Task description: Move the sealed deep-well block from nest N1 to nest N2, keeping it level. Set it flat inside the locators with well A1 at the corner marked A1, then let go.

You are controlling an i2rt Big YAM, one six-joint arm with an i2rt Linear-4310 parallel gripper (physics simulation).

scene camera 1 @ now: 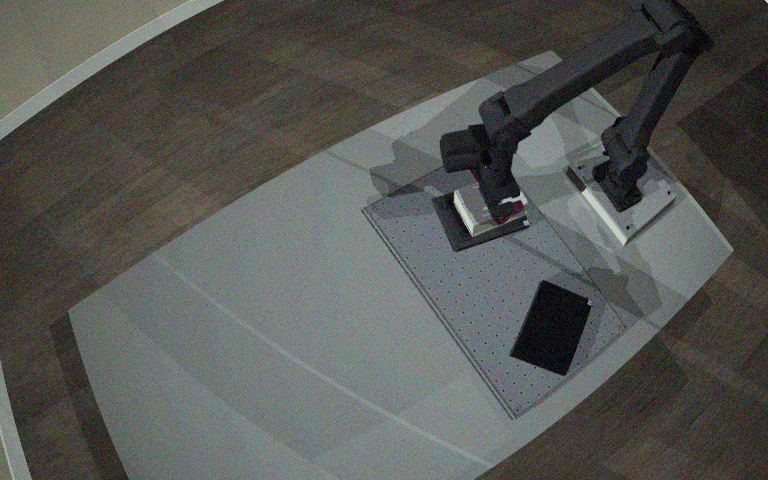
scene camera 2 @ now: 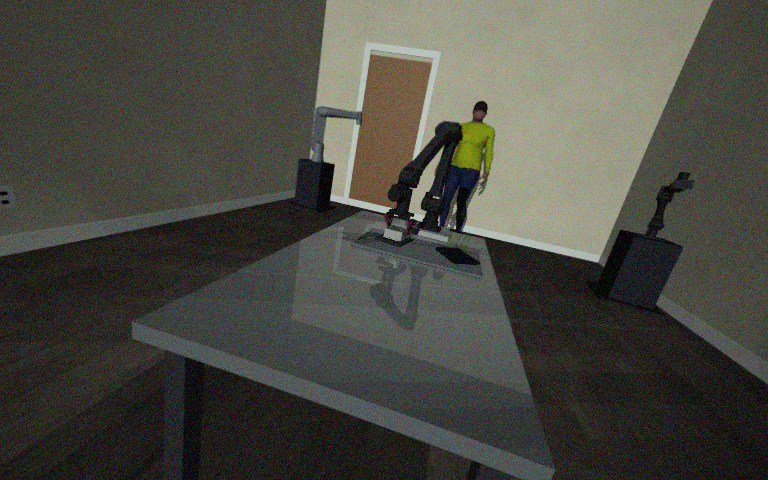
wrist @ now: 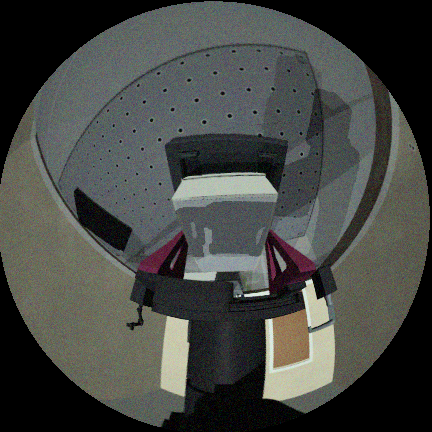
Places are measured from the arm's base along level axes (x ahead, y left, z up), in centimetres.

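Pixels of known places: gripper, fingertip midpoint: (scene camera 1: 491, 202) (wrist: 227, 230); arm's base at its link origin: (scene camera 1: 616, 186) (scene camera 2: 428, 228).
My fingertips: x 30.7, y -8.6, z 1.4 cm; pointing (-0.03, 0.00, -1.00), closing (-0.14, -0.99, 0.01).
Ahead of a thing's pixels: the offset from my fingertips to its middle.
The sealed deep-well block @(dx +0.1, dy +0.2, dz +0.3 cm) (scene camera 1: 473, 211) (scene camera 2: 394, 233) (wrist: 225, 213) is white with a grey seal on top. It sits level in the dark nest N1 @(dx +1.7, dy -0.1, dz -2.4 cm) (scene camera 1: 454, 233) (wrist: 225, 146) at the far end of the perforated plate @(dx +4.1, dy +12.5, dz -3.9 cm) (scene camera 1: 449, 286) (scene camera 2: 420, 250) (wrist: 201, 100). My gripper (scene camera 1: 495, 195) (scene camera 2: 398, 222) (wrist: 227, 230) is open. It is lowered over the block, with one magenta finger on each side of it. I cannot tell whether the fingers touch the block. Nest N2 @(dx +1.1, dy +28.2, dz -2.4 cm) (scene camera 1: 551, 329) (scene camera 2: 456, 255) (wrist: 102, 221) is a black rectangle at the plate's other end, and nothing is in it.
My arm's base (scene camera 1: 613, 167) (scene camera 2: 432, 210) stands just beyond the plate, beside a white strip (scene camera 1: 601, 210). A person in a yellow shirt (scene camera 2: 474, 148) stands behind the table. A grey arm on a black pedestal (scene camera 2: 314, 183) stands by the door.
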